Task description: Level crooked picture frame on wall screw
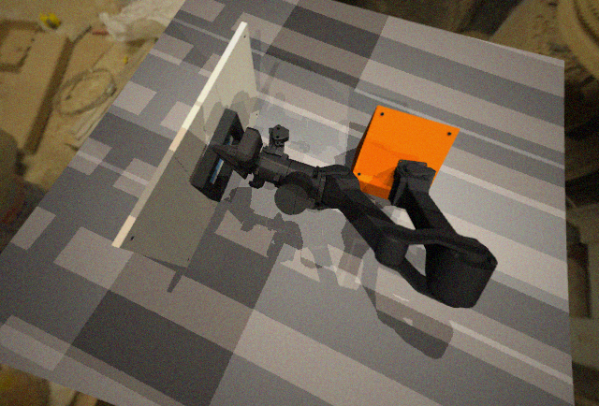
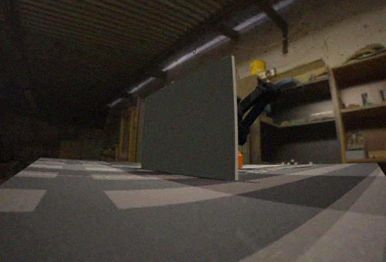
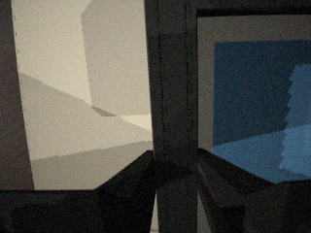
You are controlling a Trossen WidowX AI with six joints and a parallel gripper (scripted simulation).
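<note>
Now: the picture frame 1 cm ahead of my gripper tip, 1 cm to the right of it and 5 cm below it. From my gripper tip the other things lie so: grey wall panel (2 cm ahead, 1 cm to the right, 6 cm below).
</note>
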